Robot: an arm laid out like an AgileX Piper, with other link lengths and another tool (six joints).
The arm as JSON. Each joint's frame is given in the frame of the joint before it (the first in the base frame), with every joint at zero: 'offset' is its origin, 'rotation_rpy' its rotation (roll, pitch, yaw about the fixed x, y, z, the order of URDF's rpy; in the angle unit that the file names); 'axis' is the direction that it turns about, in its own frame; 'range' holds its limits. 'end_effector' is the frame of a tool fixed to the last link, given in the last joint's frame.
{
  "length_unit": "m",
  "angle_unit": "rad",
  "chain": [
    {
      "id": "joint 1",
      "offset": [
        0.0,
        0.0,
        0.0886
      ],
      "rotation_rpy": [
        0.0,
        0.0,
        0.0
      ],
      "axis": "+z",
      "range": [
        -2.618,
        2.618
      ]
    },
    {
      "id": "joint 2",
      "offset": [
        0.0,
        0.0,
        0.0
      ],
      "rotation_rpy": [
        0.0,
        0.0,
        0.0
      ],
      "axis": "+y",
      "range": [
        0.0,
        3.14
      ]
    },
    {
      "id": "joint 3",
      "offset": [
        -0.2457,
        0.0,
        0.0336
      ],
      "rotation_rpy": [
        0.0,
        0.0,
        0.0
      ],
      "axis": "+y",
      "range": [
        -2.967,
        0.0
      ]
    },
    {
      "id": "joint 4",
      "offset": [
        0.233,
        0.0,
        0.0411
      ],
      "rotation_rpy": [
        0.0,
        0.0,
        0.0
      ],
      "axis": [
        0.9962,
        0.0,
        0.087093
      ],
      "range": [
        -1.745,
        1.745
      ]
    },
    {
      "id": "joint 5",
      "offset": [
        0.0,
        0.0,
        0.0
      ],
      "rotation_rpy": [
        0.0,
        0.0,
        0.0
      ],
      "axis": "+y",
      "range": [
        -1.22,
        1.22
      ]
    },
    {
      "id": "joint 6",
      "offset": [
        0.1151,
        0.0,
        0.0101
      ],
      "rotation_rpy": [
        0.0,
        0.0,
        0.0
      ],
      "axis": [
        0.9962,
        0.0,
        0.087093
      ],
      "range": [
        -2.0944,
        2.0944
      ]
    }
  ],
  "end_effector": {
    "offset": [
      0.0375,
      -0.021,
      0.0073
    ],
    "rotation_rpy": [
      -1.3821,
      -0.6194,
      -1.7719
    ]
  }
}
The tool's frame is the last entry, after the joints.
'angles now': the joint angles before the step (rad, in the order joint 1, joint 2, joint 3, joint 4, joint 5, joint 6). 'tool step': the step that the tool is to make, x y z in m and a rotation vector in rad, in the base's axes. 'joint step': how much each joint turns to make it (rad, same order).
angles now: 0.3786, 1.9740, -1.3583, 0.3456, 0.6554, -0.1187
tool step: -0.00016, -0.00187, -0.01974, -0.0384, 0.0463, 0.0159
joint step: 0.0001, 0.0565, -0.0156, -0.0263, 0.0167, 0.0029
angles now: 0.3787, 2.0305, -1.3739, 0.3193, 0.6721, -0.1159
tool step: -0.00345, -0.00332, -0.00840, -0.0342, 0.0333, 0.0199
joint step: 0.0000, 0.0189, -0.0030, -0.0302, 0.0282, 0.0040
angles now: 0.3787, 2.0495, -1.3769, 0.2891, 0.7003, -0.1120
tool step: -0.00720, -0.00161, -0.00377, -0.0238, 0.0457, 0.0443
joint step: -0.0001, 0.0052, -0.0018, -0.0074, 0.0555, -0.0288
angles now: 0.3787, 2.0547, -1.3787, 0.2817, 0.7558, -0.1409
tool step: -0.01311, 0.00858, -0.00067, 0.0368, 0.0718, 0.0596
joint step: 0.0045, -0.0014, 0.0006, 0.0777, 0.0762, -0.0822
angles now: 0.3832, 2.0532, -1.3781, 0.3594, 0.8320, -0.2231
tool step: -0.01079, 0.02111, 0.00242, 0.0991, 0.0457, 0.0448
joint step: 0.0170, 0.0010, 0.0007, 0.1411, 0.0373, -0.0997
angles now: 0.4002, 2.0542, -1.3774, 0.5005, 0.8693, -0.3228
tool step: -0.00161, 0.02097, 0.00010, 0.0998, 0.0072, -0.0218
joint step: 0.0196, 0.0140, 0.0006, 0.1376, -0.0301, -0.0551
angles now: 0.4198, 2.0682, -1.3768, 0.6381, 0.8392, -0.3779
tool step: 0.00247, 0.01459, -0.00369, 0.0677, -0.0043, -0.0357
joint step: 0.0150, 0.0234, -0.0008, 0.1059, -0.0464, -0.0405
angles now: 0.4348, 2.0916, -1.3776, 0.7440, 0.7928, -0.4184
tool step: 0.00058, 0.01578, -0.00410, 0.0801, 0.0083, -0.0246
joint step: 0.0138, 0.0286, -0.0015, 0.1336, -0.0265, -0.0698
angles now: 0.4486, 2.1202, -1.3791, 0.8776, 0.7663, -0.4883
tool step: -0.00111, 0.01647, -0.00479, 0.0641, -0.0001, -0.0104
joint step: 0.0234, 0.0291, -0.0014, 0.1200, -0.0260, -0.0741
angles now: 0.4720, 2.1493, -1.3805, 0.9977, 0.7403, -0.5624
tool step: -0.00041, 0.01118, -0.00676, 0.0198, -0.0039, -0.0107
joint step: 0.0243, 0.0282, -0.0080, 0.0562, -0.0315, -0.0292
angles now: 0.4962, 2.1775, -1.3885, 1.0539, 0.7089, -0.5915
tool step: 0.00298, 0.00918, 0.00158, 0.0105, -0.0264, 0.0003
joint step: 0.0193, 0.0118, -0.0224, 0.0179, -0.0233, -0.0111
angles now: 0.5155, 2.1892, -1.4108, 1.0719, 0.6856, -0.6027
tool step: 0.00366, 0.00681, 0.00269, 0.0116, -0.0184, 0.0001
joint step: 0.0108, 0.0105, -0.0257, 0.0100, -0.0099, -0.0033
